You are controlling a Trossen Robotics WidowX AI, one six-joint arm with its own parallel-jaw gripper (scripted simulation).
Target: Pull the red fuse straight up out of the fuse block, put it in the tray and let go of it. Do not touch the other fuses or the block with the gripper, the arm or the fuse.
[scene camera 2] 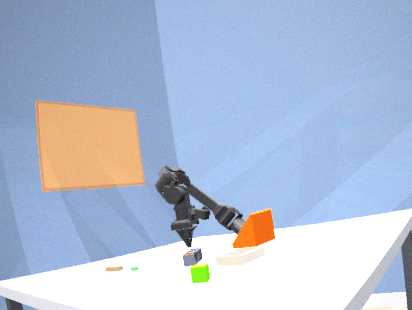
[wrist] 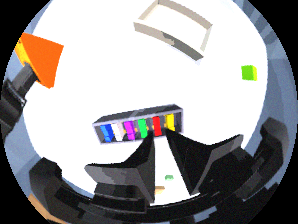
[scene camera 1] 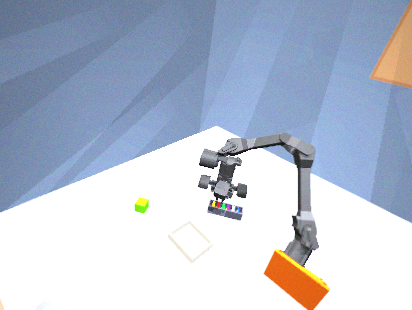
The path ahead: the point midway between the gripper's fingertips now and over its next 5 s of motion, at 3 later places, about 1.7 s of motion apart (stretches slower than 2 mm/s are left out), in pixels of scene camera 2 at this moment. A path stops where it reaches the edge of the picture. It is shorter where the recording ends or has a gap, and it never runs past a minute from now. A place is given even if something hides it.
My gripper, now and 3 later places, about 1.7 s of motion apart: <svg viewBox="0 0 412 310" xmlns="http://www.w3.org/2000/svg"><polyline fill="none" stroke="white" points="189,247 190,254 189,248 191,237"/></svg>
